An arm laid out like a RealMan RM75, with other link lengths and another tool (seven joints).
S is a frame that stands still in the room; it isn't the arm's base.
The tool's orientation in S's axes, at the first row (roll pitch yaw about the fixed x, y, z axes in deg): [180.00 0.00 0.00]
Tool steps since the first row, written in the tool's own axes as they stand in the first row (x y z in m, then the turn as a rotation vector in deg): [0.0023 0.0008 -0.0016 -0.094 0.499 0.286]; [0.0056 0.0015 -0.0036 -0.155 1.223 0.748]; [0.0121 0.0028 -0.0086 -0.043 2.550 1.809]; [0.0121 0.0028 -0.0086 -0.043 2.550 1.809]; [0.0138 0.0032 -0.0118 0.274 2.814 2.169]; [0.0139 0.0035 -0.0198 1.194 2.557 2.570]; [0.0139 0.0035 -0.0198 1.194 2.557 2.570]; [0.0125 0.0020 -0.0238 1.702 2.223 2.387]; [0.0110 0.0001 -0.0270 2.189 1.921 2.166]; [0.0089 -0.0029 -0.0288 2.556 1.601 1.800]
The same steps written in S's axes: [0.0023 -0.0008 0.0016 -0.094 -0.499 -0.286]; [0.0056 -0.0015 0.0036 -0.155 -1.223 -0.748]; [0.0121 -0.0028 0.0086 -0.043 -2.550 -1.809]; [0.0121 -0.0028 0.0086 -0.043 -2.550 -1.809]; [0.0138 -0.0032 0.0118 0.274 -2.814 -2.169]; [0.0139 -0.0035 0.0198 1.194 -2.557 -2.570]; [0.0139 -0.0035 0.0198 1.194 -2.557 -2.570]; [0.0125 -0.0020 0.0238 1.702 -2.223 -2.387]; [0.0110 -0.0001 0.0270 2.189 -1.921 -2.166]; [0.0089 0.0029 0.0288 2.556 -1.601 -1.800]
